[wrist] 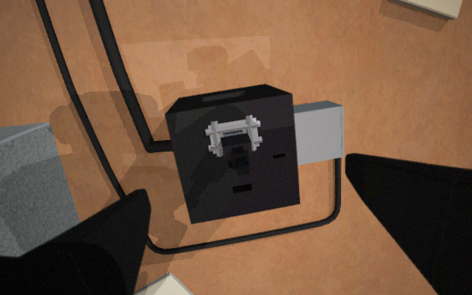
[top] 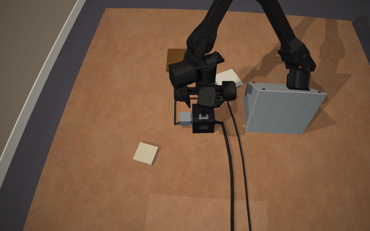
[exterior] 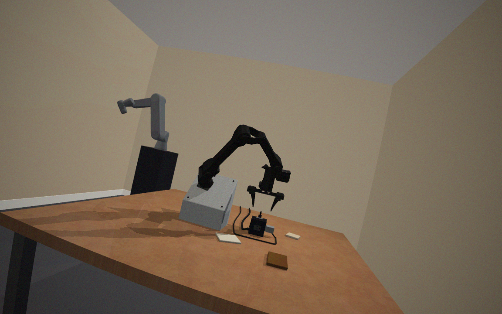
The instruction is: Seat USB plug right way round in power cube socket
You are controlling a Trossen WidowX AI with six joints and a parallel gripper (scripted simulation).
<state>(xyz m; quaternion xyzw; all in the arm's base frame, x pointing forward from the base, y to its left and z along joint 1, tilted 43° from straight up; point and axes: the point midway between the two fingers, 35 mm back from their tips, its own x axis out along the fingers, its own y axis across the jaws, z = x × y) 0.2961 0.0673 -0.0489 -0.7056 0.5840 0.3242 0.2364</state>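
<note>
The dark USB plug is 3 cm below my gripper tip. Also, from my gripper tip: brown tile (16 cm ahead, 31 cm to the right, 12 cm below); then light grey socket frame (1 cm to the left, 6 cm below).
</note>
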